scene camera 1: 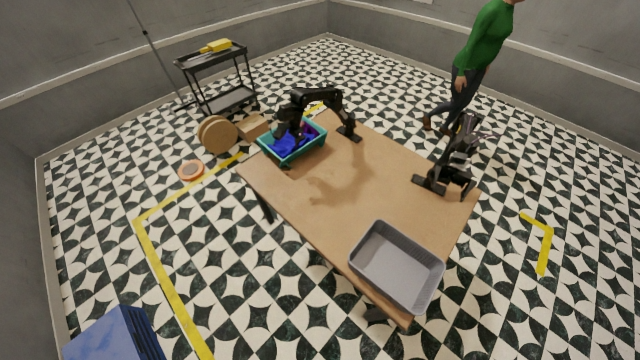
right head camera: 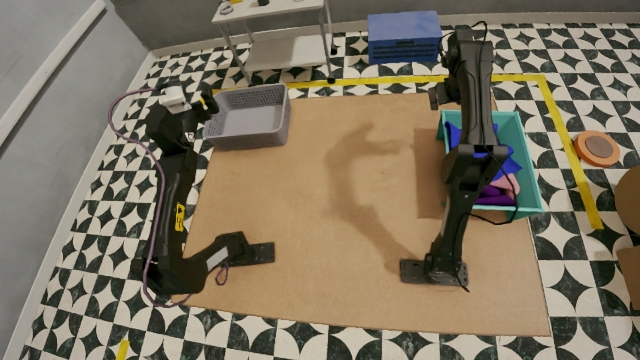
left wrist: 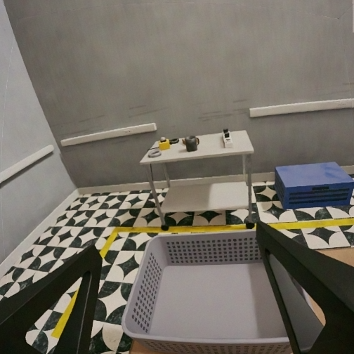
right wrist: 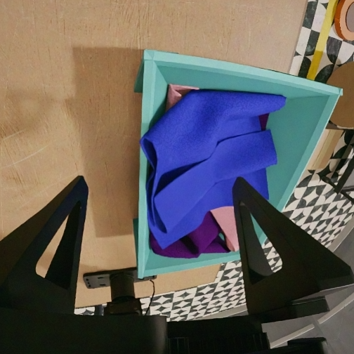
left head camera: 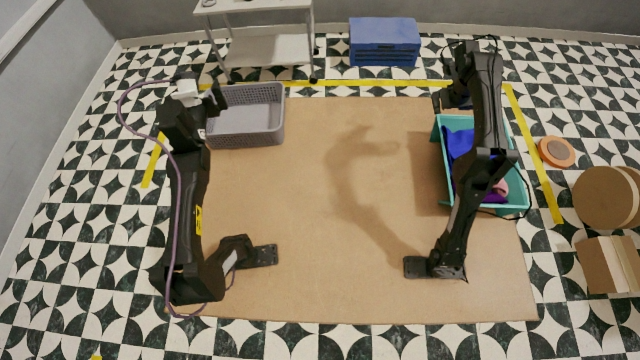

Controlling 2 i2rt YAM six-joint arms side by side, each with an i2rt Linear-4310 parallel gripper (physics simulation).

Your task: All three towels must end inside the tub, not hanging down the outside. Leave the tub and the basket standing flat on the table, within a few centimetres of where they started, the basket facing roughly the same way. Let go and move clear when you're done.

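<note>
The teal tub (left head camera: 519, 192) (right head camera: 525, 150) (scene camera 1: 307, 151) (right wrist: 300, 120) stands flat. Inside, the blue towel (left head camera: 460, 142) (right head camera: 507, 167) (scene camera 1: 284, 146) (right wrist: 210, 135) lies folded on top, one fold touching the rim at the left in the right wrist view. The purple towel (right head camera: 492, 196) (right wrist: 192, 242) and pink towel (right head camera: 511, 184) (right wrist: 227, 225) lie partly hidden under it. My right gripper (right wrist: 161, 181) (scene camera 1: 290, 136) is open and empty above the tub. My left gripper (left wrist: 173, 242) is open, near the empty grey basket (left head camera: 245, 137) (right head camera: 250, 141) (left wrist: 220, 300).
The brown table (left head camera: 310, 200) (scene camera 1: 380, 190) carries both arms. Beyond it stand a blue chest (left head camera: 384, 42) (left wrist: 315, 185) and a white cart (left wrist: 210, 152). Cardboard boxes (left head camera: 605, 197) and an orange disc (left head camera: 542, 150) lie beside the table. A person in green (scene camera 1: 482, 40) is behind.
</note>
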